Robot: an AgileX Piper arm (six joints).
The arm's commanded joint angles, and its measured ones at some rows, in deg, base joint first. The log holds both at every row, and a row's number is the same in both.
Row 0, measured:
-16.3, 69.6, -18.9, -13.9, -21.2, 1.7
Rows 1 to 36, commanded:
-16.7, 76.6, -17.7, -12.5, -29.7, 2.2
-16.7, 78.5, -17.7, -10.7, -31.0, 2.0
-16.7, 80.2, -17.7, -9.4, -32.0, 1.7
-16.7, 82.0, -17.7, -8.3, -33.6, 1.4
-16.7, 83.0, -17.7, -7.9, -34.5, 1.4
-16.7, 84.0, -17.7, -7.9, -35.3, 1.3
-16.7, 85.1, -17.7, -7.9, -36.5, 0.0
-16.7, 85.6, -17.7, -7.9, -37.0, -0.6
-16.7, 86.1, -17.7, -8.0, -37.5, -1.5
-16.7, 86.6, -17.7, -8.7, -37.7, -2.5
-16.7, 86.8, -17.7, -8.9, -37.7, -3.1
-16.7, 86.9, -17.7, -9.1, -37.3, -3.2
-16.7, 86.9, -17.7, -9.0, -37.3, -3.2
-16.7, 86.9, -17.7, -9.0, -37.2, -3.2
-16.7, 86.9, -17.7, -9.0, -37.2, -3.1
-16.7, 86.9, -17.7, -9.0, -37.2, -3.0
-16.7, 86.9, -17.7, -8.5, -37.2, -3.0
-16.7, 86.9, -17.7, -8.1, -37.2, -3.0
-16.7, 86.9, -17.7, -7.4, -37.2, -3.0
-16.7, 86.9, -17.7, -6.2, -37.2, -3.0
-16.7, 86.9, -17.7, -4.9, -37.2, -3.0
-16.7, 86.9, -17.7, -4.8, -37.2, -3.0
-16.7, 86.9, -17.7, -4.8, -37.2, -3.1
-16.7, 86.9, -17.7, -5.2, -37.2, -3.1
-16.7, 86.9, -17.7, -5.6, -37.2, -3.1
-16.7, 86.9, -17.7, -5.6, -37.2, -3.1
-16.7, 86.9, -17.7, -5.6, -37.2, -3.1
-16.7, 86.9, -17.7, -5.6, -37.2, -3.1
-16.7, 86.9, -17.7, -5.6, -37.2, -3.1
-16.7, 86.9, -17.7, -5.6, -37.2, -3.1
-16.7, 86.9, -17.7, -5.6, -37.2, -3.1
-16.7, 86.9, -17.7, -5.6, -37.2, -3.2
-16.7, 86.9, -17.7, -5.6, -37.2, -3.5
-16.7, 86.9, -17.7, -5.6, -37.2, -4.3
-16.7, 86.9, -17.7, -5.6, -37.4, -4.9
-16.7, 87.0, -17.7, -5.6, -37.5, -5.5
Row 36, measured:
-16.3, 86.8, -17.9, -5.5, -36.4, -3.1
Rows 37 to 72, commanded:
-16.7, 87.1, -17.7, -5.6, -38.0, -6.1
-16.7, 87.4, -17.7, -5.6, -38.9, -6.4
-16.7, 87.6, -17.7, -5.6, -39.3, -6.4
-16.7, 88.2, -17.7, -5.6, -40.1, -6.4
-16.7, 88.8, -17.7, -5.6, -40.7, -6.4
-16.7, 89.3, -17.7, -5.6, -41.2, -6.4
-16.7, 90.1, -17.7, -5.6, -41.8, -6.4
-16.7, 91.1, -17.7, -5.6, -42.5, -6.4
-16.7, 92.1, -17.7, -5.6, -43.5, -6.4
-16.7, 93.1, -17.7, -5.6, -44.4, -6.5
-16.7, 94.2, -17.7, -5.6, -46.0, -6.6
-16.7, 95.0, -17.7, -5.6, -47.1, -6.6
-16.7, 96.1, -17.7, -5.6, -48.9, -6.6
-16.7, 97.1, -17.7, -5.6, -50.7, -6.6
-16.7, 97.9, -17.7, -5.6, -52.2, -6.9
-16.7, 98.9, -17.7, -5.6, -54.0, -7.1
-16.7, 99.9, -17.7, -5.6, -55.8, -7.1
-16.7, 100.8, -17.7, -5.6, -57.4, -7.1
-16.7, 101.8, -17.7, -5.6, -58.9, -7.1
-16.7, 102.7, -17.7, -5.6, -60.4, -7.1
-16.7, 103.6, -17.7, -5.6, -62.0, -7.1
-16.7, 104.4, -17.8, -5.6, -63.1, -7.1
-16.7, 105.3, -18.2, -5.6, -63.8, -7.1
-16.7, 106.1, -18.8, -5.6, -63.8, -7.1
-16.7, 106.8, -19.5, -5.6, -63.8, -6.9
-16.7, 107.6, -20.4, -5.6, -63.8, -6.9
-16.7, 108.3, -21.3, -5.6, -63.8, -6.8
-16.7, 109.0, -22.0, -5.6, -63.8, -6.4
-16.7, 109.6, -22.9, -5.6, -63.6, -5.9
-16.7, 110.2, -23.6, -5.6, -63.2, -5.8
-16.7, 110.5, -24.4, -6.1, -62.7, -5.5
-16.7, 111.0, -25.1, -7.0, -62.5, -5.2
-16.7, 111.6, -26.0, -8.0, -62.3, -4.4
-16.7, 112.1, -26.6, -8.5, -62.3, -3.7
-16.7, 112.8, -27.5, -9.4, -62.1, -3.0
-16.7, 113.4, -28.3, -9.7, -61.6, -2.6
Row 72, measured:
-16.3, 111.8, -26.1, -7.8, -62.4, -4.5
